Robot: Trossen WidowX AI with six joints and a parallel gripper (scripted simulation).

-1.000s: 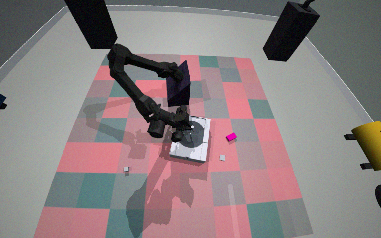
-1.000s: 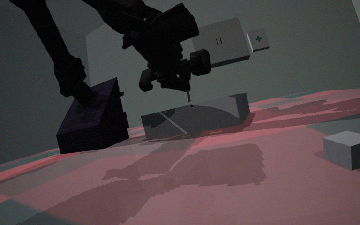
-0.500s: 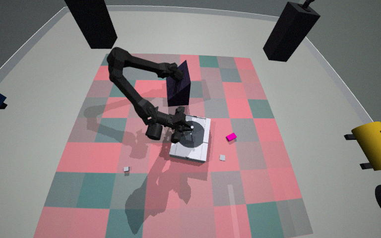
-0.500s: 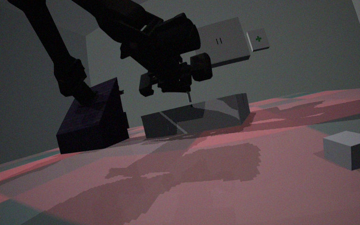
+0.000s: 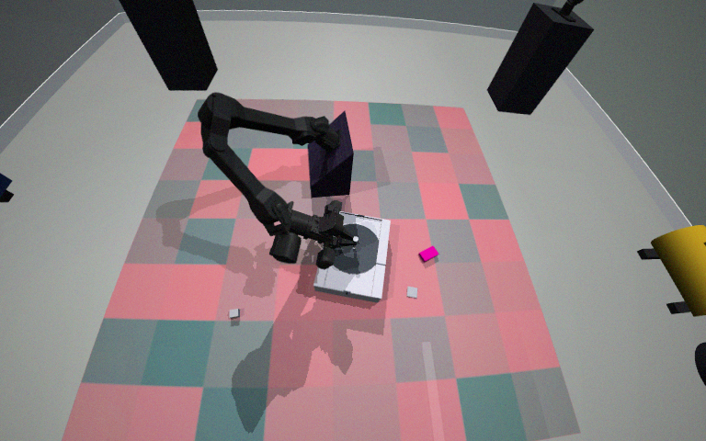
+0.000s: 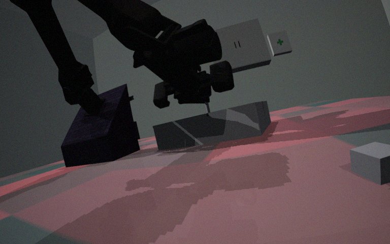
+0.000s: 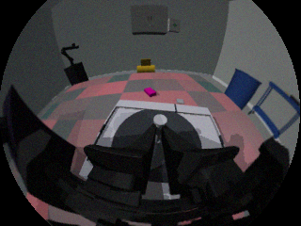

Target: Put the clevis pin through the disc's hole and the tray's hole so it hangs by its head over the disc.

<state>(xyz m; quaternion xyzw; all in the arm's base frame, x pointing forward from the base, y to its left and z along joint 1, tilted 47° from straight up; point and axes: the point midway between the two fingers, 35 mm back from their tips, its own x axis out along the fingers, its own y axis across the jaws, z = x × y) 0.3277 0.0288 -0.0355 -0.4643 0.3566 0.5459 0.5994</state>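
Right now my gripper tip is 1 cm above the steel clevis pin. Round my gripper tip: dark aluminium disc: 4 cm below, 1 cm to the right; grey cube: 33 cm to the right, 19 cm ahead, 8 cm below; steel tray: 5 cm below, 1 cm ahead.
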